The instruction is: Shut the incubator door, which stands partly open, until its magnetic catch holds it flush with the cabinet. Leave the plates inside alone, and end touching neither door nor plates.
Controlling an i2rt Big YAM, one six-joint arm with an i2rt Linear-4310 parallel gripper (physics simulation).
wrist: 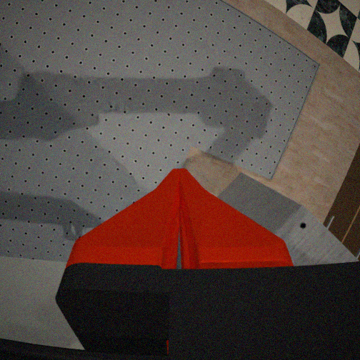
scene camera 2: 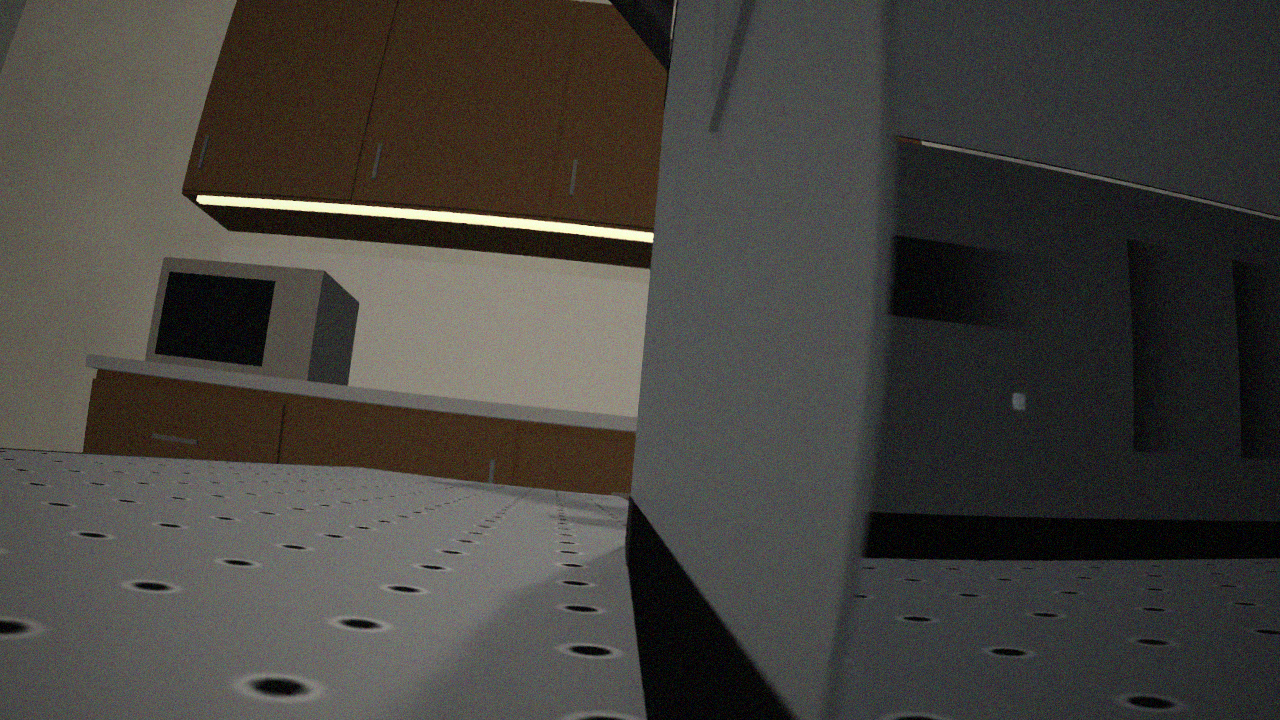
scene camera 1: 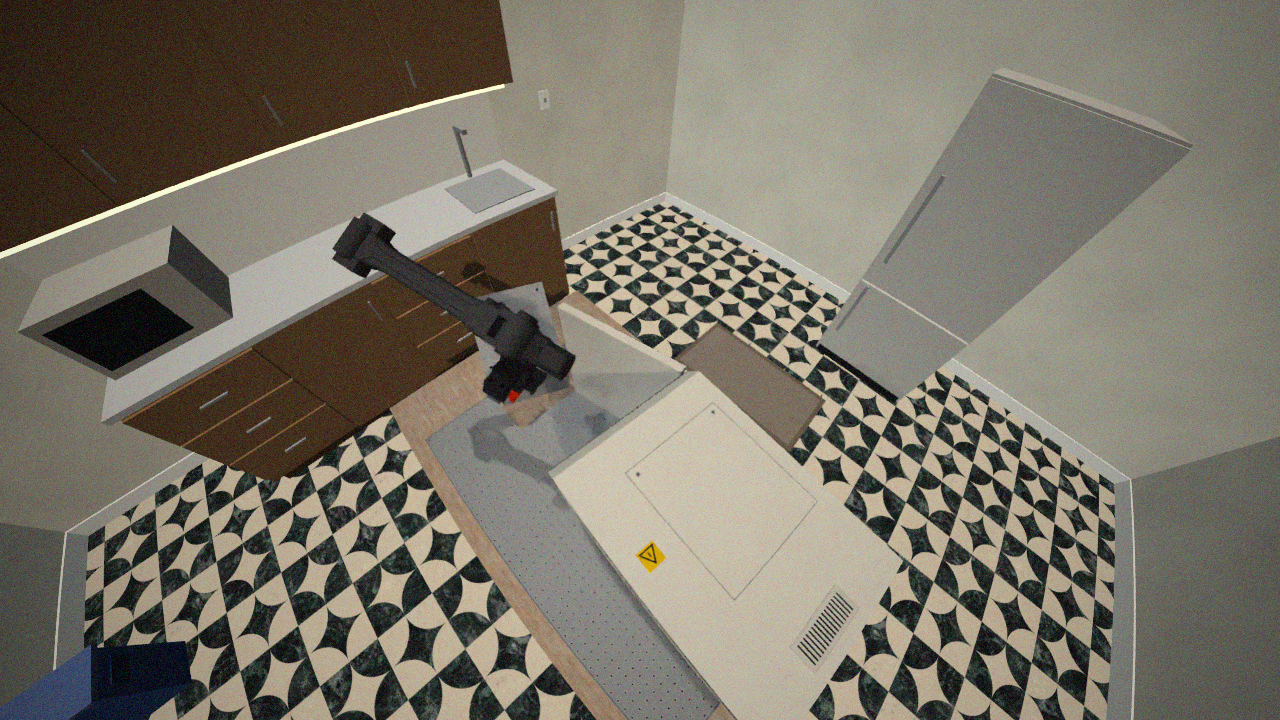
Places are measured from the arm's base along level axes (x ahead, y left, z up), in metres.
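Pixels of known places: gripper, fingertip midpoint: (scene camera 1: pixel 513 400).
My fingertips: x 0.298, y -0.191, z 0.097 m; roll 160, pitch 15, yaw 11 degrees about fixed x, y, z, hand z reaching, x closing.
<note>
Behind a point stands the place of what it marks.
The incubator cabinet (scene camera 1: pixel 680 573) @[x 0.778, y -0.306, z 0.267 m] is a large white box with a yellow warning label. Its door (scene camera 1: pixel 608 338) @[x 0.434, y 0.007, z 0.218 m] is a pale panel standing out at an angle from the cabinet's far corner, clearly open. A pale surface at the wrist view's lower left looks like part of the door (wrist: pixel 30 300). In scene camera 2, a tall grey panel stands before a darker slotted surface; which parts these are is unclear. My gripper (scene camera 1: pixel 512 395) @[x 0.298, y -0.191, z 0.097 m] (wrist: pixel 178 180) is shut and empty, pointing down above the perforated mat, left of the door's free end. Whether the arm touches the door is unclear. No plates show.
The dark arm reaches over from beside the kitchen counter (scene camera 1: pixel 295 268). A perforated grey mat (scene camera 1: pixel 572 591) @[x 0.611, y -0.448, z -0.283 m] (scene camera 2: pixel 313 564) @[x 0.612, y -0.370, z -0.283 m] (wrist: pixel 165 45) lies under the cabinet on a wood-edged table (scene camera 1: pixel 456 501) @[x 0.158, y -0.464, z -0.295 m] (wrist: pixel 325 120). A grey plate (scene camera 1: pixel 541 304) @[x 0.071, y 0.132, z 0.017 m] (wrist: pixel 320 240) stands near the arm. A microwave (scene camera 1: pixel 201 277) (scene camera 2: pixel 299 313) is farther off.
</note>
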